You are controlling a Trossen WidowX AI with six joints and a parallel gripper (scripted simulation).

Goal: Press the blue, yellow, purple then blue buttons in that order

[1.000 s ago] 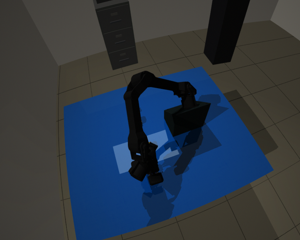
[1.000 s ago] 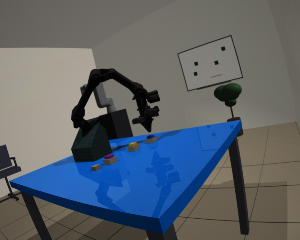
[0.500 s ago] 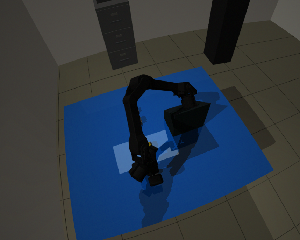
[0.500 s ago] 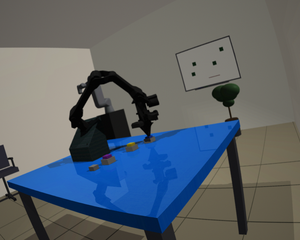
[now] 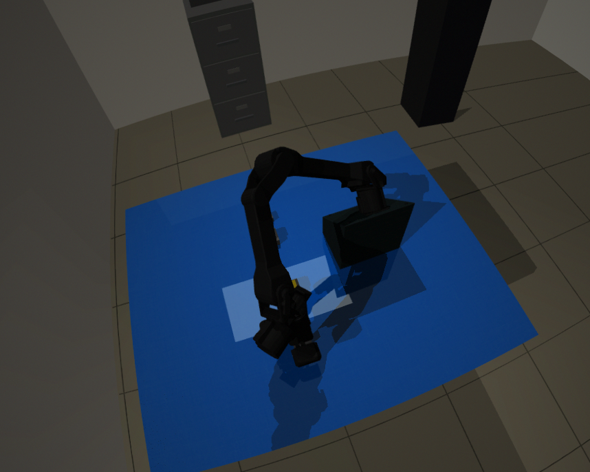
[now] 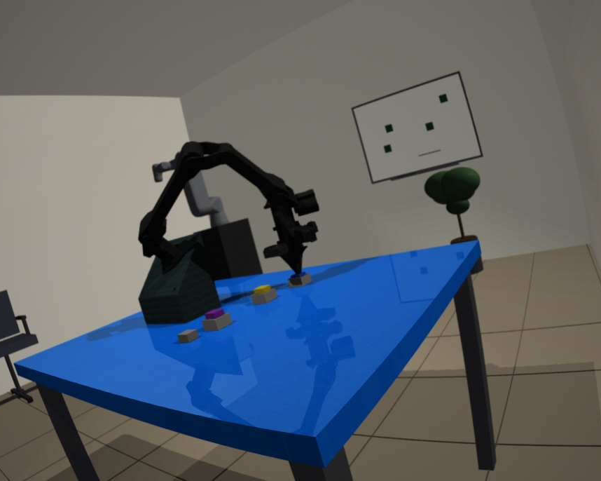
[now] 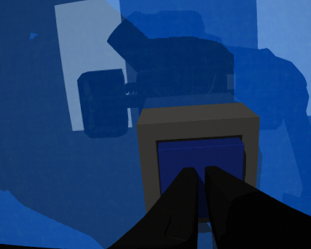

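Now: gripper tip 1 cm above the blue button. Also, from my gripper tip: purple button 1 cm ahead, 33 cm to the right, 1 cm below; small grey block 41 cm to the right, 2 cm below; yellow button 1 cm behind, 14 cm to the right, 1 cm below.
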